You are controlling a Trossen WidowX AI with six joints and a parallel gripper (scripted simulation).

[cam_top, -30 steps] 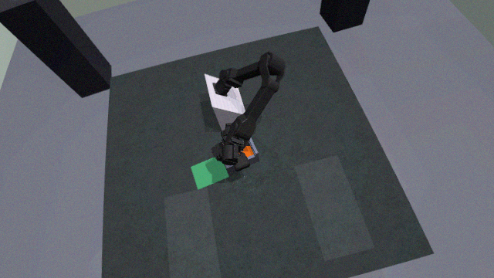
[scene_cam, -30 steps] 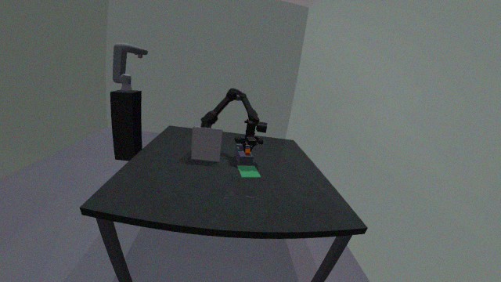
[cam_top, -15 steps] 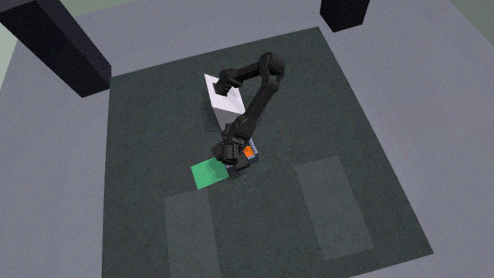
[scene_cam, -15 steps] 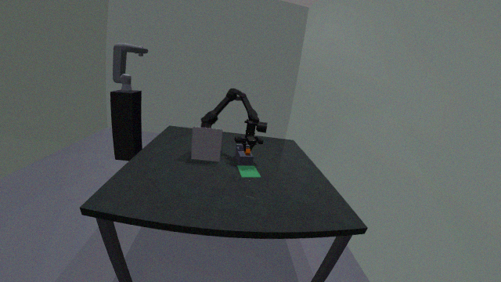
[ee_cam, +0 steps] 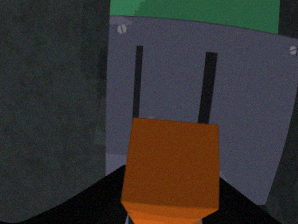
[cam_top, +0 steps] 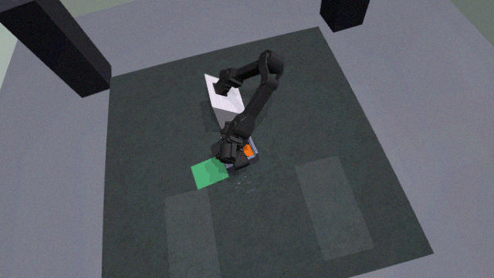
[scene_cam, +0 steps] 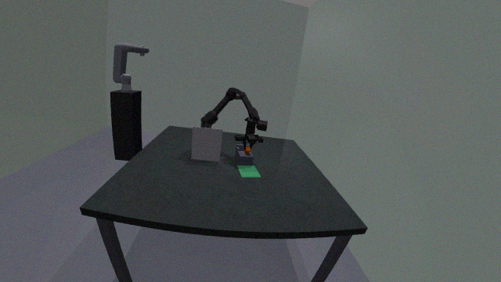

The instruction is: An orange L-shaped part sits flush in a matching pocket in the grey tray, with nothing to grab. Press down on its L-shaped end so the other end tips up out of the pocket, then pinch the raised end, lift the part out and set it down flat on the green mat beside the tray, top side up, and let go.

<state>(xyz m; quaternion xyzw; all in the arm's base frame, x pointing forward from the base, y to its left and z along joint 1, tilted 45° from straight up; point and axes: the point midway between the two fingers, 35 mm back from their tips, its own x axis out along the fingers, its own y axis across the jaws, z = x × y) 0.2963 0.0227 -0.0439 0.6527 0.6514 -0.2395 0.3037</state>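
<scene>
My gripper tip is 14 cm to the left of the green mat and 10 cm above it. Round my gripper tip: orange L-shaped part (2 cm behind, 3 cm to the left, 3 cm below).
</scene>
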